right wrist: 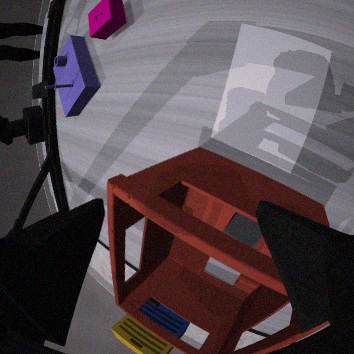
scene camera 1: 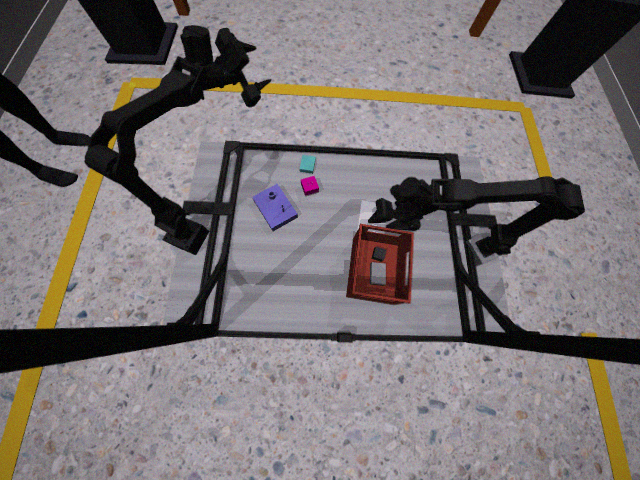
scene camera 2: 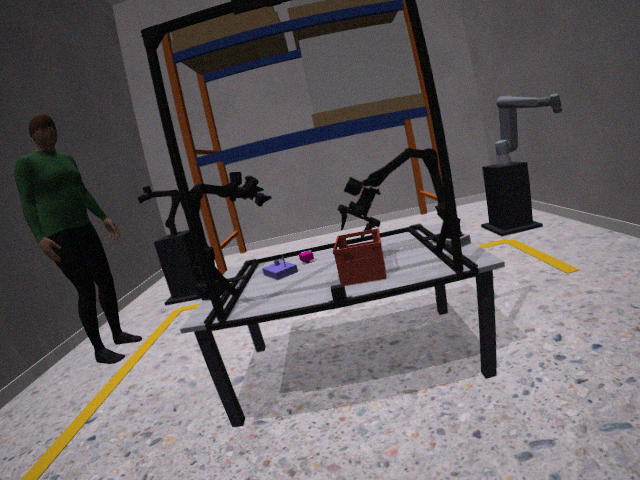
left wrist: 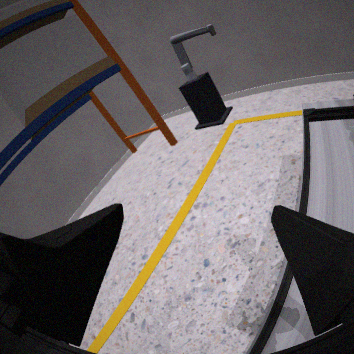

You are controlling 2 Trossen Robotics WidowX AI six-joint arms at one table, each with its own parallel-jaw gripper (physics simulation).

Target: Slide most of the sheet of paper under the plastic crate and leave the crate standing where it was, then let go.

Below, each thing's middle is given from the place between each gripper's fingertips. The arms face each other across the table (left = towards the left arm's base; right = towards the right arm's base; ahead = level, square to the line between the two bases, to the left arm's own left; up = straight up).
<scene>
Now: the small dark block (right wrist: 244, 229) 12 cm below my right hand, 7 cm behind it and 3 cm to the right of it. Round my right hand: red plastic crate (scene camera 1: 395, 291) 13 cm behind, 7 cm below, 1 cm to the right; white sheet of paper (right wrist: 275, 80) 14 cm below, 8 cm ahead, 2 cm to the right.
Now: the white sheet of paper 400 mm to the right of my left hand, 360 mm below it and 320 mm behind it. Round my left hand: red plastic crate 520 mm behind, 390 mm to the right, 290 mm below; then small dark block 470 mm behind, 410 mm to the right, 340 mm below.
</scene>
